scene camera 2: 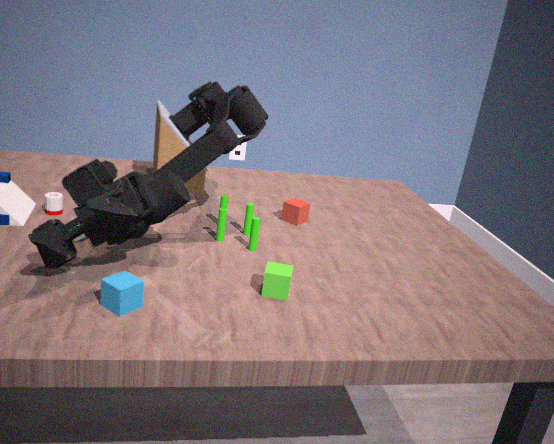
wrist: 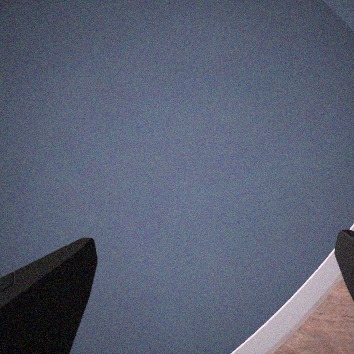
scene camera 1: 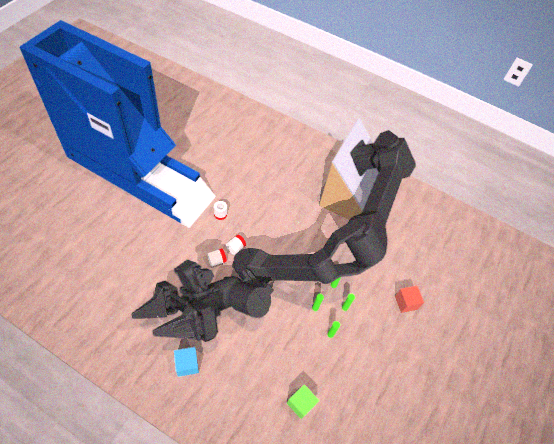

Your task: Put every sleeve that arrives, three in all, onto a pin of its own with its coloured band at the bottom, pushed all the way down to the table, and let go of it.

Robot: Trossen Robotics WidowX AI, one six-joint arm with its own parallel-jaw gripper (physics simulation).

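Note:
One white sleeve (scene camera 1: 220, 210) (scene camera 2: 53, 202) stands upright near the chute, its red band at the bottom. A second sleeve (scene camera 1: 236, 244) and a third sleeve (scene camera 1: 217, 257) lie on their sides close together, bands towards the right; neither can be made out in scene camera 2. Four green pins stand upright and bare: a back pin (scene camera 1: 335, 282), a left pin (scene camera 1: 318, 302), a right pin (scene camera 1: 348, 302) and a front pin (scene camera 1: 334, 329) (scene camera 2: 254, 234). My gripper (scene camera 1: 145, 324) (scene camera 2: 60, 220) (wrist: 221, 249) is open and empty, left of the pins, with its fingers pointing left.
A blue dispenser (scene camera 1: 65, 100) with a white chute (scene camera 1: 187, 197) (scene camera 2: 15, 205) stands at the left. A wedge (scene camera 1: 339, 192) (scene camera 2: 170, 145) is behind the arm. A blue cube (scene camera 1: 186, 361) (scene camera 2: 122, 294), green cube (scene camera 1: 303, 401) (scene camera 2: 277, 281) and red cube (scene camera 1: 409, 299) (scene camera 2: 295, 211) lie around.

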